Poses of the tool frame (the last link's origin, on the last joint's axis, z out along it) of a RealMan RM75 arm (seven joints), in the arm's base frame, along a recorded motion.
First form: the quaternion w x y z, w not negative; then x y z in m.
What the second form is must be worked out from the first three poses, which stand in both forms.
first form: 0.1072 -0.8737 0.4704 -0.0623 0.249 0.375 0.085
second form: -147.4 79.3 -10.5 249 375 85
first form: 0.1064 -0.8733 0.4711 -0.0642 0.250 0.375 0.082
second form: -147.4 79.5 -10.8 250 375 82
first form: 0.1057 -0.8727 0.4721 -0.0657 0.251 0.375 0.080
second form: -147.3 79.7 -11.1 251 375 80
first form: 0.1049 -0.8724 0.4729 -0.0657 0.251 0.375 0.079
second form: -147.3 79.9 -11.1 251 375 79
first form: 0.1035 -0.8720 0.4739 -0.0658 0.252 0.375 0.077
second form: -147.4 80.1 -11.1 252 375 77
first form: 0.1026 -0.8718 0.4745 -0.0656 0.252 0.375 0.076
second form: -147.4 80.2 -11.1 252 375 76
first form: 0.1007 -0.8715 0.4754 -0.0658 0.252 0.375 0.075
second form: -147.5 80.5 -11.1 252 375 75
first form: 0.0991 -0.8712 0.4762 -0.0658 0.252 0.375 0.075
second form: -147.6 80.7 -11.2 252 375 75
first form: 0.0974 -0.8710 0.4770 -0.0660 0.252 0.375 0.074
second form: -147.7 80.9 -11.2 252 375 74
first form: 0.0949 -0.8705 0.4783 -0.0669 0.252 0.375 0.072
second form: -147.9 81.3 -11.4 252 375 72
